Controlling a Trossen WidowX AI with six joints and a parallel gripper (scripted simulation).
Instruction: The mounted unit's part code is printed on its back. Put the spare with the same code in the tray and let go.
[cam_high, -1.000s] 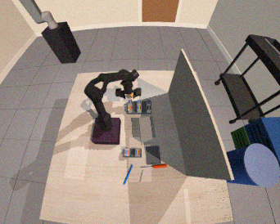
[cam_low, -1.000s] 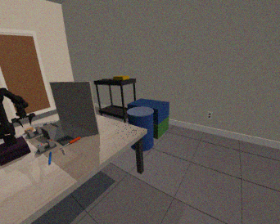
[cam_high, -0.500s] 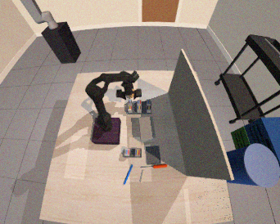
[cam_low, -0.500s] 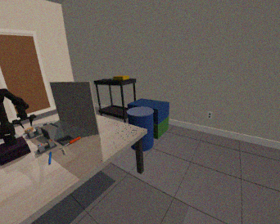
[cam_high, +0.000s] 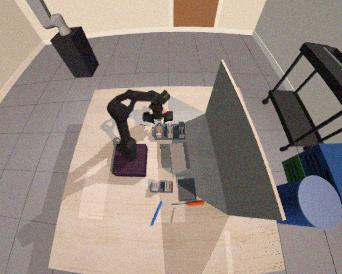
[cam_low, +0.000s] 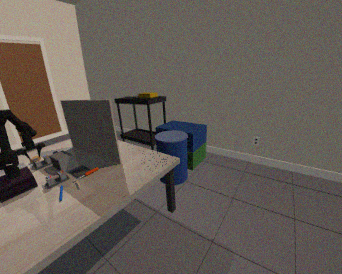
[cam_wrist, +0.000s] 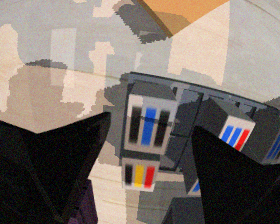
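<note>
Right now my gripper tip is 140 mm short of the grey mounted unit and 230 mm to the left of it. The rest, counted from my gripper tip: blue pen (40 mm ahead, 550 mm to the right, 50 mm below); then tall grey panel (390 mm ahead, 200 mm to the right, 170 mm above).
</note>
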